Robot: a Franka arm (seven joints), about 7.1 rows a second.
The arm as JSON. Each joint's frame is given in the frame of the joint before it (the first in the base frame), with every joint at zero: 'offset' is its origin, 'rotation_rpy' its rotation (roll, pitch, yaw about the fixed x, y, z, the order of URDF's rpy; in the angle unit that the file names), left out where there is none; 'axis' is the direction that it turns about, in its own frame. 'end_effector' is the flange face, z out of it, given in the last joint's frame.
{
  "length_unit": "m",
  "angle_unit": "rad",
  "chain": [
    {
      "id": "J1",
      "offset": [
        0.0,
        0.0,
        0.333
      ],
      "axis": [
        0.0,
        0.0,
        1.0
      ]
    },
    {
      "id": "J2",
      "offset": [
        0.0,
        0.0,
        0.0
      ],
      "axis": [
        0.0,
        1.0,
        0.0
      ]
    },
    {
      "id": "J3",
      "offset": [
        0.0,
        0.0,
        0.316
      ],
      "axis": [
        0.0,
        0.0,
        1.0
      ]
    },
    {
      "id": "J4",
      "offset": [
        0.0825,
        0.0,
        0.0
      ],
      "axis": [
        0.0,
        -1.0,
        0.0
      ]
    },
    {
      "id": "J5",
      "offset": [
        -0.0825,
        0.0,
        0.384
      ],
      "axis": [
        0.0,
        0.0,
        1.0
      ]
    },
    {
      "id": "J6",
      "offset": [
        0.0,
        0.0,
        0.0
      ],
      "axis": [
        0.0,
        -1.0,
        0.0
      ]
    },
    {
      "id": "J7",
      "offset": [
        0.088,
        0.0,
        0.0
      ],
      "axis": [
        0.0,
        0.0,
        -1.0
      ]
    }
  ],
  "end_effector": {
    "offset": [
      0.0,
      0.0,
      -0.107
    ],
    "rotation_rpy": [
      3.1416,
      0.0,
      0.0
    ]
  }
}
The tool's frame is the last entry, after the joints.
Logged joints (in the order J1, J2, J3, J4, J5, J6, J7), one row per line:
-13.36 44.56 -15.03 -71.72 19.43 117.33 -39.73
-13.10 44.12 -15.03 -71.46 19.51 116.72 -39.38
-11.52 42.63 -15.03 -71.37 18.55 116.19 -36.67
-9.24 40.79 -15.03 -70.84 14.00 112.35 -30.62
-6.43 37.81 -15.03 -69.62 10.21 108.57 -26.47
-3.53 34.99 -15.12 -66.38 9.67 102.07 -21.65
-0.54 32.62 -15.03 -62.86 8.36 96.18 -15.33
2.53 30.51 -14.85 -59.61 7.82 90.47 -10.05
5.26 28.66 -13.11 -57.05 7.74 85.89 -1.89
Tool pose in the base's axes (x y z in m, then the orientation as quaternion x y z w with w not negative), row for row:
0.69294 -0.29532 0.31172 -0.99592 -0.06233 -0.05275 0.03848
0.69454 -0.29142 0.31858 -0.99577 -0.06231 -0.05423 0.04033
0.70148 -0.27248 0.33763 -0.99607 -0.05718 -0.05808 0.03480
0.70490 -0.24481 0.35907 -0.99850 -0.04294 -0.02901 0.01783
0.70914 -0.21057 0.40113 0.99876 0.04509 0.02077 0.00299
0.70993 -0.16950 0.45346 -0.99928 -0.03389 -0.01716 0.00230
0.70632 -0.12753 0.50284 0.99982 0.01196 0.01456 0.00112
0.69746 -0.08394 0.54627 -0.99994 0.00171 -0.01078 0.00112
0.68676 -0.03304 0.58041 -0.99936 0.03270 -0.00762 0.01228
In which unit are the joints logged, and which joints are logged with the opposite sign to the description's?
The joints are logged in degrees. Opposite sign: none.
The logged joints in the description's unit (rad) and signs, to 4 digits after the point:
-0.2332 0.7777 -0.2623 -1.2518 0.3391 2.0478 -0.6934
-0.2286 0.7700 -0.2623 -1.2472 0.3405 2.0371 -0.6873
-0.2011 0.7440 -0.2623 -1.2456 0.3238 2.0279 -0.6400
-0.1613 0.7119 -0.2623 -1.2364 0.2443 1.9609 -0.5344
-0.1122 0.6599 -0.2623 -1.2151 0.1782 1.8949 -0.4620
-0.0616 0.6107 -0.2639 -1.1585 0.1688 1.7815 -0.3779
-0.0094 0.5693 -0.2623 -1.0971 0.1459 1.6787 -0.2676
0.0442 0.5325 -0.2592 -1.0404 0.1365 1.5790 -0.1754
0.0918 0.5002 -0.2288 -0.9957 0.1351 1.4991 -0.0330

